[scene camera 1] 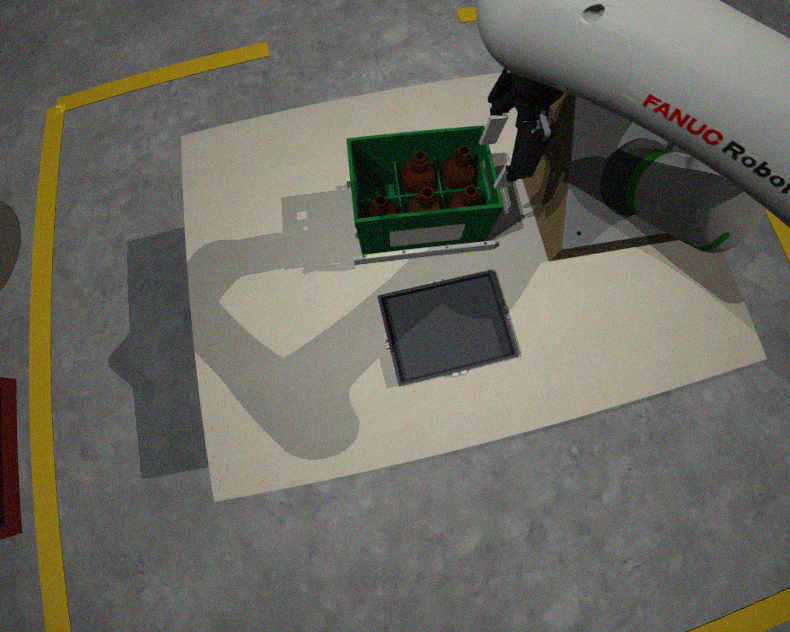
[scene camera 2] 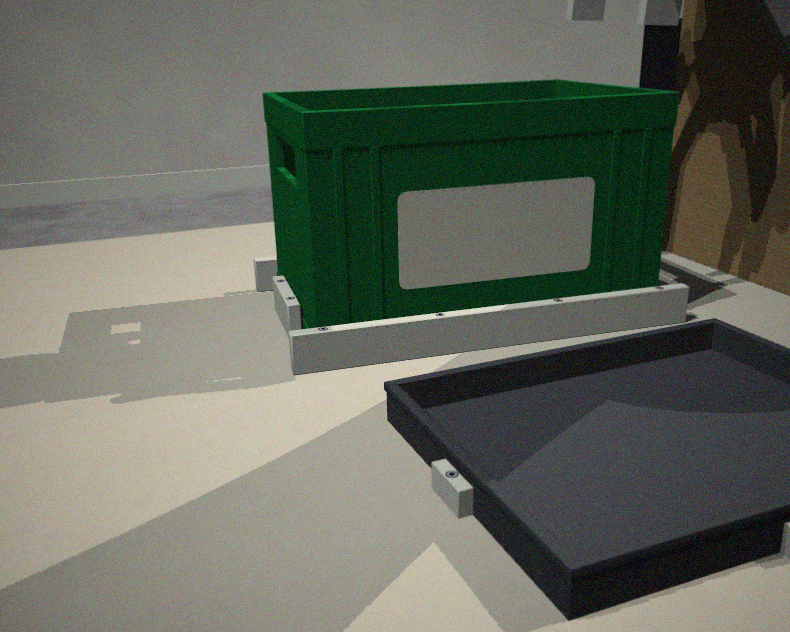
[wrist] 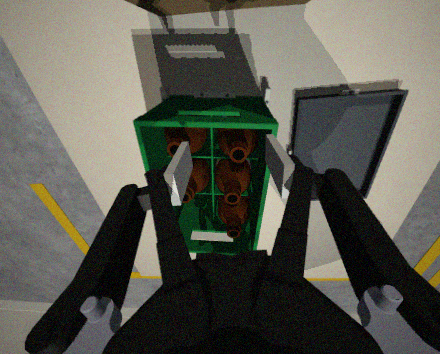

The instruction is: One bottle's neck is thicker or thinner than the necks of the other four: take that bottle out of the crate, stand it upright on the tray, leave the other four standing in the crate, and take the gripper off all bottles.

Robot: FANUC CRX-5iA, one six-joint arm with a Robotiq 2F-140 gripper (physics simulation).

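Places are measured from the arm's base along level axes (x ahead, y left, z up), in centimetres.
Pixels of known places: gripper, between the fingertips: [scene camera 1: 494, 163] [scene camera 2: 618, 22] [wrist: 227, 151]; arm's base, origin of its link: [scene camera 1: 633, 177].
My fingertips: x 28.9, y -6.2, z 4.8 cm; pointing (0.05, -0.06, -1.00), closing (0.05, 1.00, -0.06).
For each thing: its top centre in the pictures, then the offset to it from my fingertips. "pt": a spot on its surface instead. Level surfaces: height alone.
- green crate, centre of its top: [scene camera 2: 453, 93] [wrist: 207, 204] [scene camera 1: 422, 170] dx +11.5, dy -4.9, dz -4.7 cm
- dark tray, a spot on its surface: [scene camera 2: 632, 461] [scene camera 1: 434, 336] pt dx +16.2, dy +23.2, dz -21.7 cm
- light mat, height of its surface: dz -22.2 cm
The green crate [scene camera 1: 370, 235] [scene camera 2: 494, 158] [wrist: 206, 123] holds five brown bottles, upright in separate compartments. In scene camera 1, two bottles [scene camera 1: 418, 176] [scene camera 1: 459, 173] stand in the back row and three bottles [scene camera 1: 381, 206] [scene camera 1: 425, 201] [scene camera 1: 467, 199] in the front row; the back-left compartment is empty. I cannot tell which neck differs. The dark tray [scene camera 1: 448, 339] [scene camera 2: 632, 461] [wrist: 345, 125] is empty. My gripper [scene camera 1: 498, 152] [scene camera 2: 622, 10] [wrist: 227, 151] is partly open and empty, above the crate's end nearest the robot base. In the wrist view, the left pad partly hides bottles.
Light fixture bars [scene camera 1: 428, 251] [scene camera 2: 487, 334] run along the crate's foot, and small blocks [scene camera 2: 451, 487] hold the tray. The wooden-sided robot pedestal [scene camera 1: 550, 197] [scene camera 2: 705, 164] stands close beside the crate. Yellow lines [scene camera 1: 40, 329] mark the floor around the light mat [scene camera 1: 592, 342].
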